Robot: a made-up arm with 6 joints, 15 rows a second.
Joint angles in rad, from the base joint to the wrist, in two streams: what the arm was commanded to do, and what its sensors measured. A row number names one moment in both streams.
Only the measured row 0 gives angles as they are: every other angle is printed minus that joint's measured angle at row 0.
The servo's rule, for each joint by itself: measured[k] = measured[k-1] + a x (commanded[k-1-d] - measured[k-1]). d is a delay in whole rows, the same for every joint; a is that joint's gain. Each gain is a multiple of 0.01, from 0.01 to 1. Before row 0 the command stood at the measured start. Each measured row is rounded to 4 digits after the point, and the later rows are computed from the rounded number. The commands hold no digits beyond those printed.
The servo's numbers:
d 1
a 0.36 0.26 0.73 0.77 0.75 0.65
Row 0, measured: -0.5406, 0.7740, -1.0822, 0.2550, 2.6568, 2.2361
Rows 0 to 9, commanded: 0.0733, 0.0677, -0.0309, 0.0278, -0.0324, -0.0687; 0.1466, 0.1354, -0.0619, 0.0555, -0.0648, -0.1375; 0.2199, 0.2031, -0.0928, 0.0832, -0.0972, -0.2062; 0.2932, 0.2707, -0.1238, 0.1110, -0.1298, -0.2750; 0.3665, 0.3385, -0.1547, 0.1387, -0.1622, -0.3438; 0.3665, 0.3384, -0.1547, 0.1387, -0.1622, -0.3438; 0.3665, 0.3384, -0.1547, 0.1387, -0.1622, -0.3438; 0.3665, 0.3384, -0.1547, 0.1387, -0.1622, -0.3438; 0.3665, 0.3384, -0.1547, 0.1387, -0.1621, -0.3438; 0.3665, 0.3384, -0.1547, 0.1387, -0.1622, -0.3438
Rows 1 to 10, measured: 0.0000, 0.0000, 0.0000, 0.0000, 0.0000, 0.0000; 0.0264, 0.0176, -0.0226, 0.0214, -0.0243, -0.0447; 0.0697, 0.0482, -0.0513, 0.0477, -0.0547, -0.1050; 0.1238, 0.0885, -0.0816, 0.0750, -0.0866, -0.1708; 0.1848, 0.1359, -0.1124, 0.1027, -0.1190, -0.2385; 0.2502, 0.1886, -0.1433, 0.1304, -0.1514, -0.3069; 0.2921, 0.2275, -0.1516, 0.1368, -0.1595, -0.3309; 0.3189, 0.2563, -0.1539, 0.1383, -0.1615, -0.3393; 0.3360, 0.2776, -0.1545, 0.1386, -0.1620, -0.3422; 0.3470, 0.2934, -0.1546, 0.1387, -0.1621, -0.3432
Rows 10 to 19, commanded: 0.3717, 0.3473, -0.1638, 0.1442, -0.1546, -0.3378; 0.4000, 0.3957, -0.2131, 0.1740, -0.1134, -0.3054; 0.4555, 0.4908, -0.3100, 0.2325, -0.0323, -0.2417; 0.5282, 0.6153, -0.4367, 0.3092, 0.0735, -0.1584; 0.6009, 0.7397, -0.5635, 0.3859, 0.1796, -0.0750; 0.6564, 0.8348, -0.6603, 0.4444, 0.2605, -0.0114; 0.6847, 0.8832, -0.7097, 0.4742, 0.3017, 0.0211; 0.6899, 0.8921, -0.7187, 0.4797, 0.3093, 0.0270; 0.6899, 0.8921, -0.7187, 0.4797, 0.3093, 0.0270; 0.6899, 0.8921, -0.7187, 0.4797, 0.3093, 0.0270
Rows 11 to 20, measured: 0.3540, 0.3051, -0.1547, 0.1387, -0.1622, -0.3436; 0.3604, 0.3161, -0.1613, 0.1429, -0.1565, -0.3398; 0.3747, 0.3368, -0.1991, 0.1668, -0.1242, -0.3174; 0.4038, 0.3768, -0.2801, 0.2174, -0.0553, -0.2682; 0.4486, 0.4388, -0.3944, 0.2881, 0.0413, -0.1968; 0.5034, 0.5170, -0.5178, 0.3634, 0.1450, -0.1176; 0.5585, 0.5996, -0.6218, 0.4258, 0.2316, -0.0486; 0.6039, 0.6733, -0.6860, 0.4631, 0.2842, -0.0033; 0.6349, 0.7302, -0.7099, 0.4759, 0.3030, 0.0164; 0.6547, 0.7723, -0.7163, 0.4788, 0.3077, 0.0233
